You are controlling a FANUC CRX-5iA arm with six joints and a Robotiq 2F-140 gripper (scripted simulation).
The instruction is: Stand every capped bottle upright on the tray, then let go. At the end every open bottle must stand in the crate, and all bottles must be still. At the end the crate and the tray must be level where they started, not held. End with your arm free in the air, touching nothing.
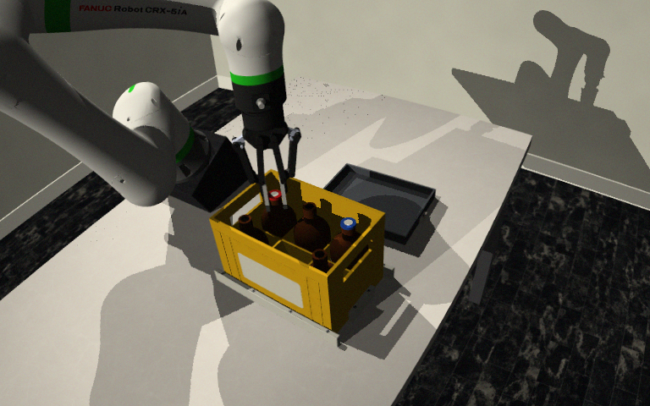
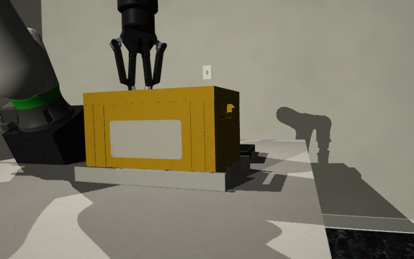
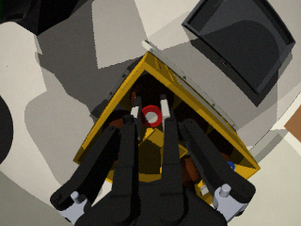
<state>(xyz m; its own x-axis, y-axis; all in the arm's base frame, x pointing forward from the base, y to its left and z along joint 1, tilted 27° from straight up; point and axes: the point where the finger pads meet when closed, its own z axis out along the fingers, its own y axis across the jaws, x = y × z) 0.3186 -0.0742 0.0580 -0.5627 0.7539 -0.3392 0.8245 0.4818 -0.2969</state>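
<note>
My hand is 80 mm short of the yellow crate, 60 mm to the left of it and 80 mm above it. Round my hand: dark tray: 130 mm ahead, 220 mm to the left, 150 mm below.
</note>
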